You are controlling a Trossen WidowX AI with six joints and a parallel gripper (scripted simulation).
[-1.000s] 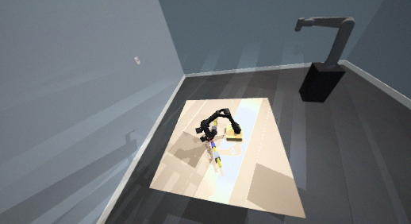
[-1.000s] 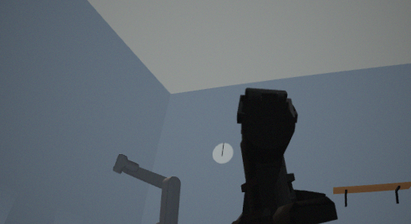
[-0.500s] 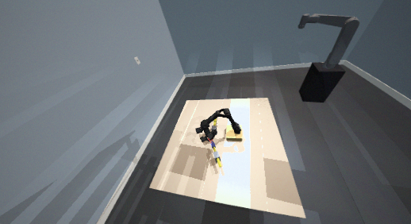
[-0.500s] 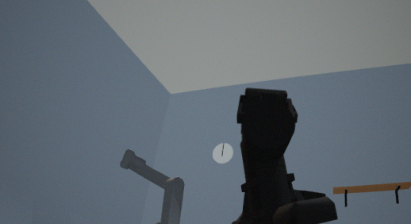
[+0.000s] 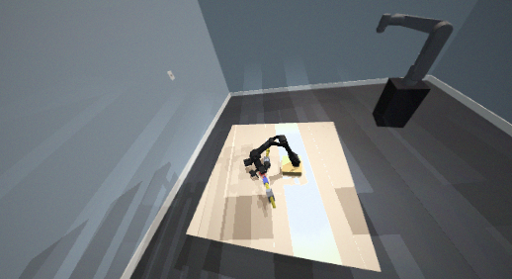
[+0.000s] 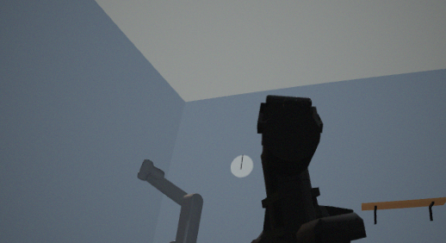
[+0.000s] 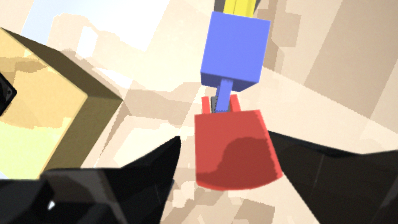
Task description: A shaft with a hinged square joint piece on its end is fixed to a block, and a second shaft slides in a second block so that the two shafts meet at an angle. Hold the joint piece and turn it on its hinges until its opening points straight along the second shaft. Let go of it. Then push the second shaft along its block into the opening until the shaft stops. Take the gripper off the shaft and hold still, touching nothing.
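Now: the red joint piece 3 cm above my gripper tip.
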